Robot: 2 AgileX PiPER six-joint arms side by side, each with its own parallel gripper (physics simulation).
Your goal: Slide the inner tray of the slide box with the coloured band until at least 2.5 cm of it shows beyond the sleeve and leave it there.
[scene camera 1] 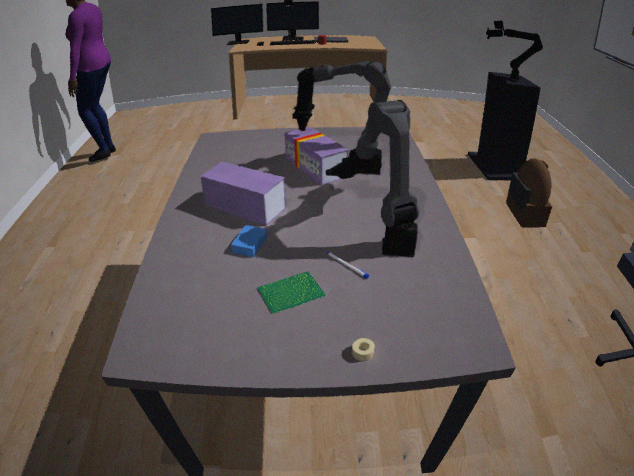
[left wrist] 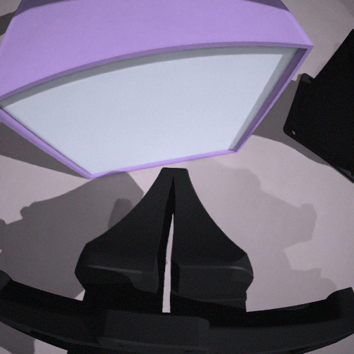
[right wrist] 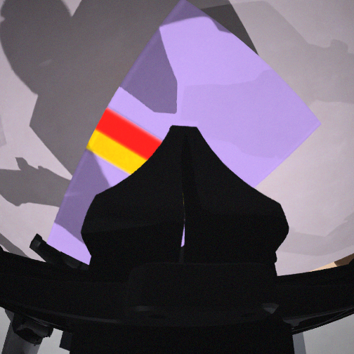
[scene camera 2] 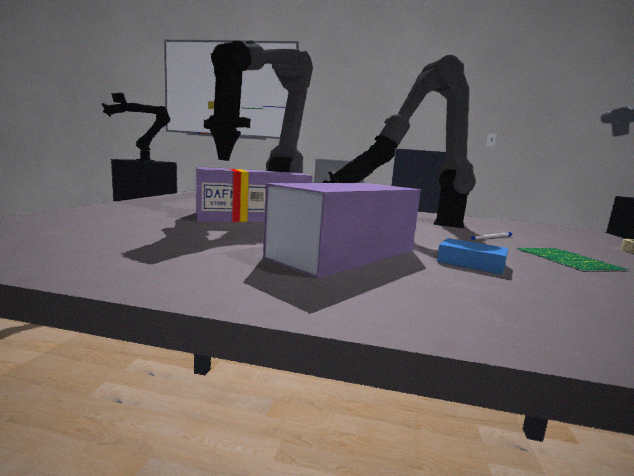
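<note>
The slide box with the red and yellow band (scene camera 1: 327, 145) (scene camera 2: 204, 176) (left wrist: 150, 25) (right wrist: 225, 90) lies at the back of the table. The pale end of its inner tray (scene camera 1: 335, 162) (left wrist: 150, 110) faces my left gripper and sits about flush with the sleeve's rim, slightly recessed. My left gripper (scene camera 1: 328, 173) (scene camera 2: 330, 179) (left wrist: 174, 182) is shut and empty, low in front of that end; in its wrist view the tips show just below the rim. My right gripper (scene camera 1: 302, 128) (scene camera 2: 223, 159) (right wrist: 182, 142) is shut and empty, pointing down above the box's far part. The box's opposite end face is hidden.
A plain purple box (scene camera 1: 235, 192) (scene camera 2: 368, 225) with a pale end stands nearer scene camera 2. A blue block (scene camera 1: 249, 240) (scene camera 2: 472, 255), a pen (scene camera 1: 348, 265) (scene camera 2: 491, 236), a green sheet (scene camera 1: 291, 292) (scene camera 2: 573, 259) and a tape roll (scene camera 1: 356, 353) lie on the table (scene camera 1: 204, 327).
</note>
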